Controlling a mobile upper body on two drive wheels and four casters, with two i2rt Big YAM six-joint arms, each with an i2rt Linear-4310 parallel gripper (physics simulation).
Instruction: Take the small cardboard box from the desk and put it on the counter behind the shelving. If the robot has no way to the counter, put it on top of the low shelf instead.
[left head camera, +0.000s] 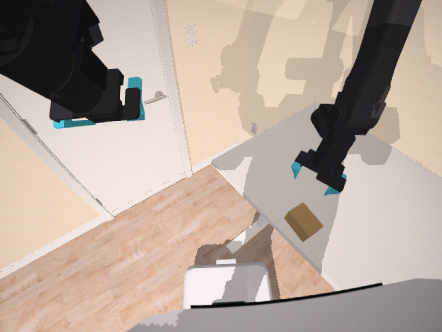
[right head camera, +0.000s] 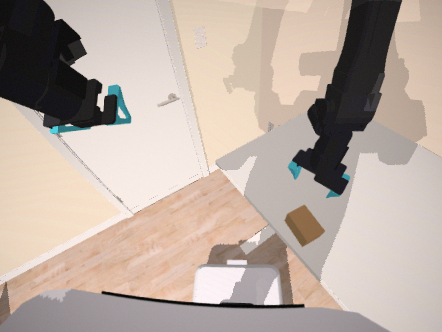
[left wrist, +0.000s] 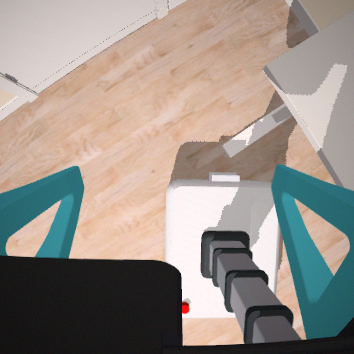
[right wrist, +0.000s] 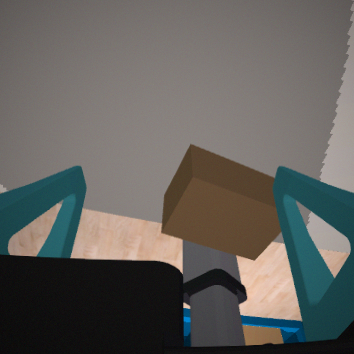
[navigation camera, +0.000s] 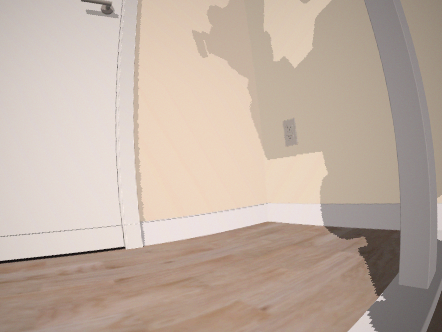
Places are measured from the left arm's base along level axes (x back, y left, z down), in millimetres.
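Where they show: left gripper, fingertip midpoint: (left head camera: 119, 118) (right head camera: 109, 123) (left wrist: 177, 175); right gripper, fingertip midpoint: (left head camera: 309, 185) (right head camera: 311, 187) (right wrist: 178, 176).
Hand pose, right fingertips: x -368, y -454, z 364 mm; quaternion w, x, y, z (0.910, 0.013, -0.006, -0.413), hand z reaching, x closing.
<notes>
After its pixels a point has its place.
The small brown cardboard box (left head camera: 306, 220) @[x -279, y -432, z 410 mm] (right head camera: 307, 224) @[x -278, y -435, z 410 mm] (right wrist: 225, 215) @[x -294, y -437, z 410 mm] lies on the grey-white desk (left head camera: 385, 220) @[x -269, y -750, z 460 mm] (right head camera: 390, 225) @[x -278, y -715, z 460 mm] (right wrist: 150, 75) @[x -401, y -455, z 460 mm] near its edge. My right gripper (left head camera: 311, 185) @[x -368, y -454, z 364 mm] (right head camera: 313, 187) @[x -368, y -454, z 364 mm] (right wrist: 178, 176) @[x -368, y -454, z 364 mm] is open and empty above the desk. In both head views its fingertips are a little above the box in the picture, apart from it. In the right wrist view one finger covers the box's right end. My left gripper (left head camera: 97, 122) (right head camera: 90, 125) (left wrist: 177, 175) @[x -368, y 1, z 116 mm] is open and empty, away from the desk. The counter, the shelving and the low shelf do not show.
My white base (left head camera: 200, 287) @[x -188, y -65, z 1150 mm] (right head camera: 210, 285) @[x -193, y -69, z 1150 mm] (left wrist: 190, 215) @[x -169, y -73, z 1150 mm] stands on the wood floor close to the desk's edge. A white door (left head camera: 150, 165) @[x -1043, y 346, z 1030 mm] (right head camera: 165, 150) @[x -1065, y 313, z 876 mm] (navigation camera: 55, 125) @[x -1074, y 300, z 974 mm] and beige walls stand beyond. In the navigation camera a grey upright post (navigation camera: 415, 200) @[x -649, y -519, z 1243 mm] stands at the right.
</notes>
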